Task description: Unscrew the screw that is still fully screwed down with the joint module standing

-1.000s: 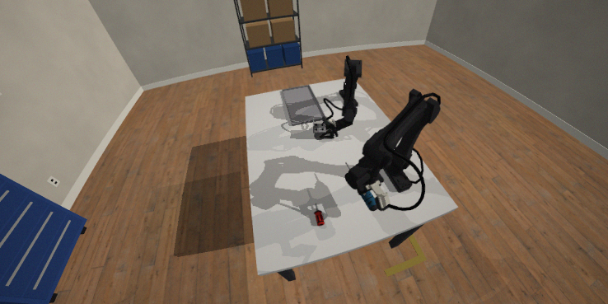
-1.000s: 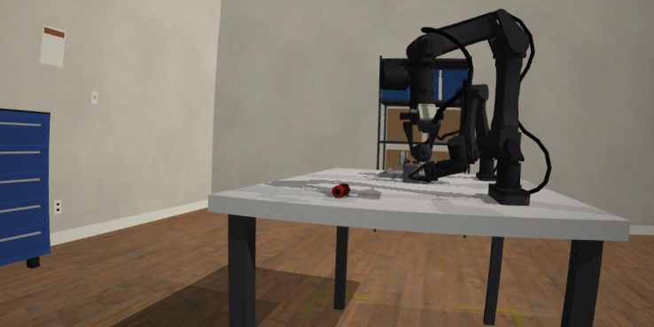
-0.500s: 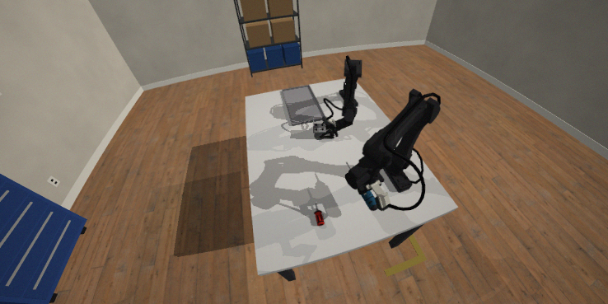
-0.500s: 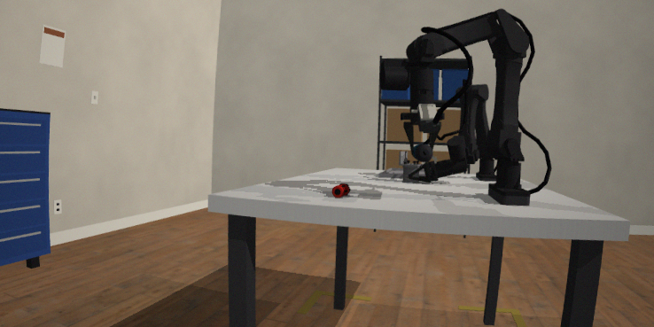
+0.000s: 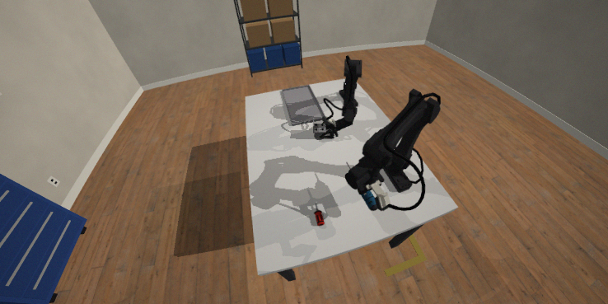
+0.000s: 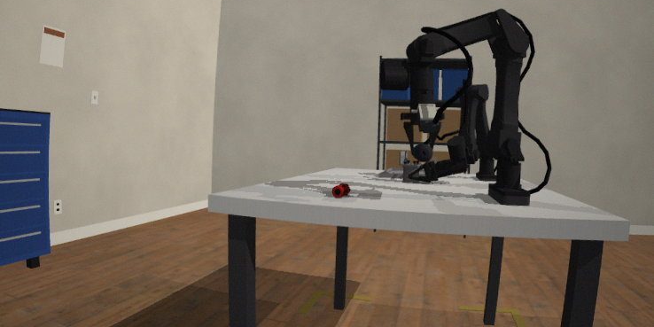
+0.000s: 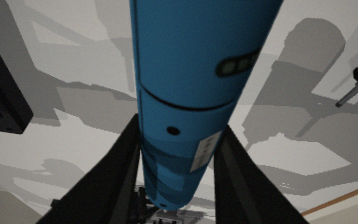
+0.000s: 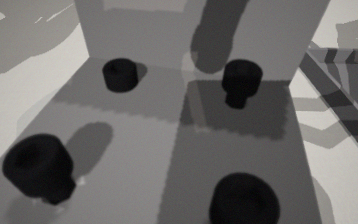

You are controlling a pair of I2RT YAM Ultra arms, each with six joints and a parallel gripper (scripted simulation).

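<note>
The joint module lies 1 cm above my right hand. The rest, counted from my right hand: bit (32 cm to the left, 9 cm above, 5 cm behind); then flat grey tray (34 cm to the right, 4 cm ahead, 2 cm below); then grey bracket (5 cm above).
</note>
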